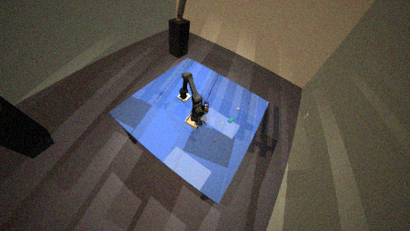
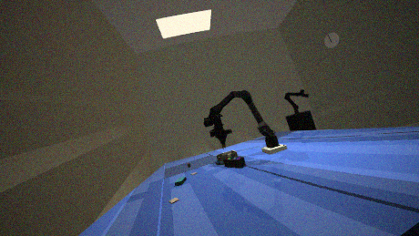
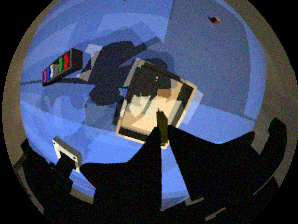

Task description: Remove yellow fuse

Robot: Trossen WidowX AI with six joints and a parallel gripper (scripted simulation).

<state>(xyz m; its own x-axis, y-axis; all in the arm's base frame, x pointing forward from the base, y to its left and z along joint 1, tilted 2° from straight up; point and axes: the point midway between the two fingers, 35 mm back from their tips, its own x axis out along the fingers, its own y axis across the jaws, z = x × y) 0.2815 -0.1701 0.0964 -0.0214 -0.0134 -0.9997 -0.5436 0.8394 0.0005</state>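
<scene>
My gripper tip is 1 cm above the yellow fuse. The rest, counted from my gripper tip: tray 9 cm below; red fuse 2 cm ahead, 19 cm to the left, 7 cm below.
</scene>
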